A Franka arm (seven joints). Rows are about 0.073 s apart.
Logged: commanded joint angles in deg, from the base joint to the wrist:
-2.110, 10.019, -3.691, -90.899, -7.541, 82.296, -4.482
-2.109, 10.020, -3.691, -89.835, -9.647, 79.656, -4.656
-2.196, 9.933, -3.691, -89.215, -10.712, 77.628, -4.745
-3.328, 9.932, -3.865, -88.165, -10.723, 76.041, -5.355
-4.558, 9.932, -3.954, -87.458, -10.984, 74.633, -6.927
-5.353, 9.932, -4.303, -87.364, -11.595, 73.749, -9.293
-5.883, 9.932, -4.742, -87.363, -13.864, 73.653, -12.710
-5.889, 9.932, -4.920, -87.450, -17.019, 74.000, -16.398
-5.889, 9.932, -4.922, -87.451, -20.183, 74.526, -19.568
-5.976, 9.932, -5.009, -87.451, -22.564, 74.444, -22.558
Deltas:
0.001, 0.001, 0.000, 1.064, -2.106, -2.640, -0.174
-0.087, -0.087, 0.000, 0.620, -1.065, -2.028, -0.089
-1.132, -0.001, -0.174, 1.050, -0.011, -1.587, -0.610
-1.230, 0.000, -0.089, 0.707, -0.261, -1.408, -1.572
-0.795, 0.000, -0.349, 0.094, -0.611, -0.884, -2.366
-0.530, 0.000, -0.439, 0.001, -2.269, -0.096, -3.417
-0.006, 0.000, -0.178, -0.087, -3.155, 0.347, -3.688
0.000, 0.000, -0.002, -0.001, -3.164, 0.526, -3.170
-0.087, 0.000, -0.087, 0.000, -2.381, -0.082, -2.990

